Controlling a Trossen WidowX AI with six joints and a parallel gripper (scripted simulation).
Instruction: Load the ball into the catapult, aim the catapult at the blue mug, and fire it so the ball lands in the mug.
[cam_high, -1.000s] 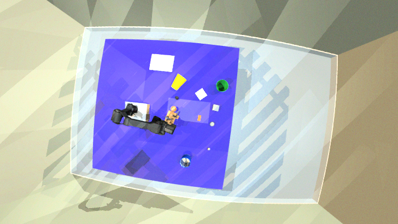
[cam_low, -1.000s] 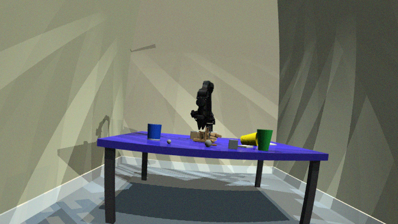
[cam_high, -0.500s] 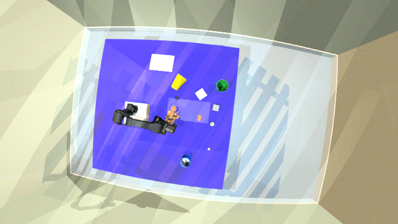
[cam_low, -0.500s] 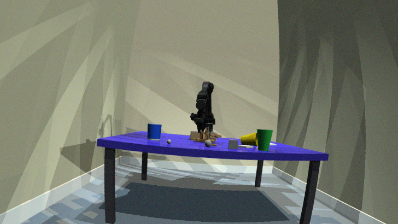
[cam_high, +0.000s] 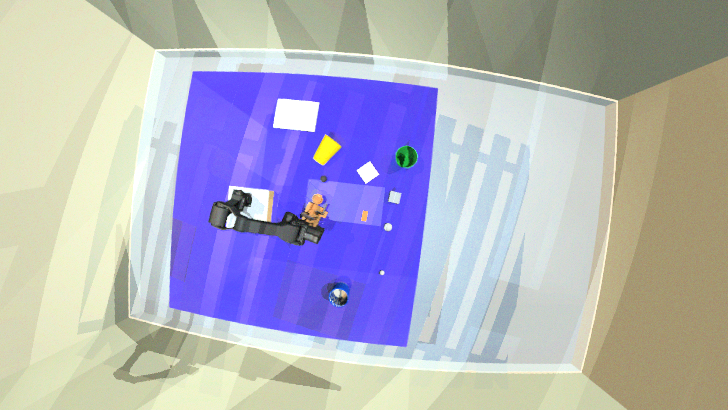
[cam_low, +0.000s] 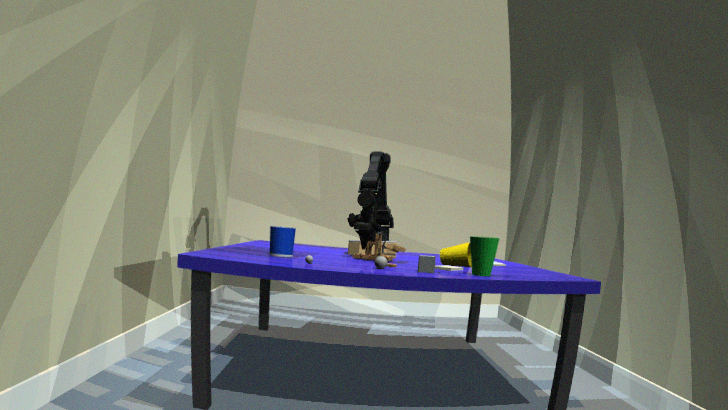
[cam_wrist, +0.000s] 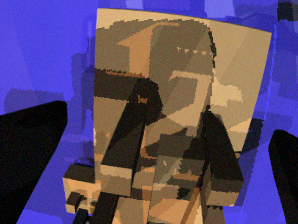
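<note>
Now: the catapult frame 40 mm to the left of my gripper tip, 40 mm above it and 10 mm ahead of it. Also, from my gripper tip: wooden catapult: 60 mm to the left, 40 mm ahead, 10 mm above; then orange block: 260 mm ahead, 60 mm to the left, 40 mm below; then black ball: 220 mm to the left, 50 mm ahead, 20 mm below.
</note>
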